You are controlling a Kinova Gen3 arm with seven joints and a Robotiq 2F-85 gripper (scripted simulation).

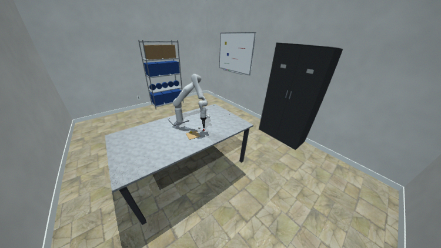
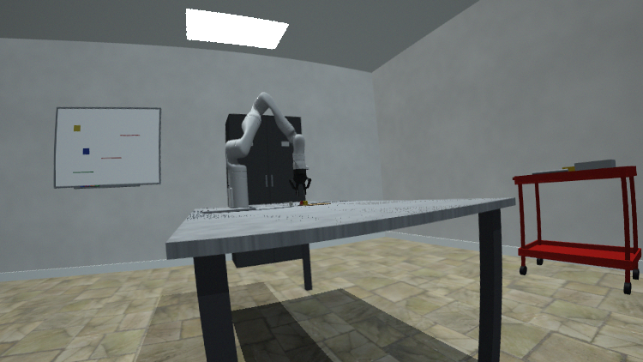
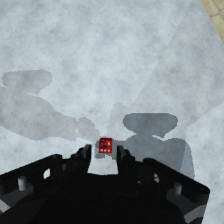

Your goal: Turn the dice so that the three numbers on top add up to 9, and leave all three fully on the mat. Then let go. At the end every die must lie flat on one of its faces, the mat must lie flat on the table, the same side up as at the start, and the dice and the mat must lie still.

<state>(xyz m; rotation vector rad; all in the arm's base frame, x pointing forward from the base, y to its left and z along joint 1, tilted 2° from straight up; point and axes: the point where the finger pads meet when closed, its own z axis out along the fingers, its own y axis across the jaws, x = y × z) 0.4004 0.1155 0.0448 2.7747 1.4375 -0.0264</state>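
My gripper is now 6 cm above the red die. From my hand the other things lie so: tan mat: 1 cm behind, 17 cm to the right, 7 cm below; yellow die: 6 cm behind, 16 cm to the right, 5 cm below; white die: 8 cm behind, 2 cm to the right, 6 cm below.
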